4 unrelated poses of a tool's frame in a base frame.
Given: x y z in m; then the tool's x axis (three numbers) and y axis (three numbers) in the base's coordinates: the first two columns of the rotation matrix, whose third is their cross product.
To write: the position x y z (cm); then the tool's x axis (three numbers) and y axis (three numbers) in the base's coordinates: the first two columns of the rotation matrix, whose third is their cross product. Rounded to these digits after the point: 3 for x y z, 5 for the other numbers.
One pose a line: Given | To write
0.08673 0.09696 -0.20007 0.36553 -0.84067 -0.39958 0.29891 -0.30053 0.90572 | 8.673 9.696 -20.007 0.36553 -0.84067 -0.39958 0.29891 -0.30053 0.90572
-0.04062 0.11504 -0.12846 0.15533 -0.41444 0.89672 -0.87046 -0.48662 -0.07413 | -4.062 11.504 -12.846 0.15533 -0.41444 0.89672 -0.87046 -0.48662 -0.07413
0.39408 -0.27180 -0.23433 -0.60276 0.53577 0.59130 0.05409 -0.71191 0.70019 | 39.408 -27.180 -23.433 -0.60276 0.53577 0.59130 0.05409 -0.71191 0.70019
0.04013 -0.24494 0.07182 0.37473 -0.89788 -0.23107 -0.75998 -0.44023 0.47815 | 4.013 -24.494 7.182 0.37473 -0.89788 -0.23107 -0.75998 -0.44023 0.47815
